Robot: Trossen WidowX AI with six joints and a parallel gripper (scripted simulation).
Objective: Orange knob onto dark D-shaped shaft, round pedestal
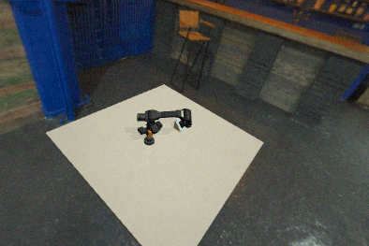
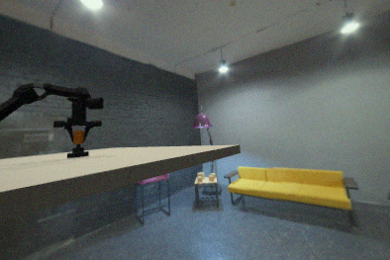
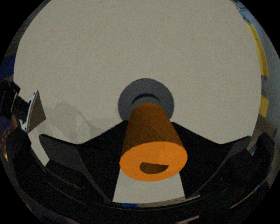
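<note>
Now: gripper tip 2 cm below the orange knob. Round my gripper tip: round pedestal 4 cm below.
</note>
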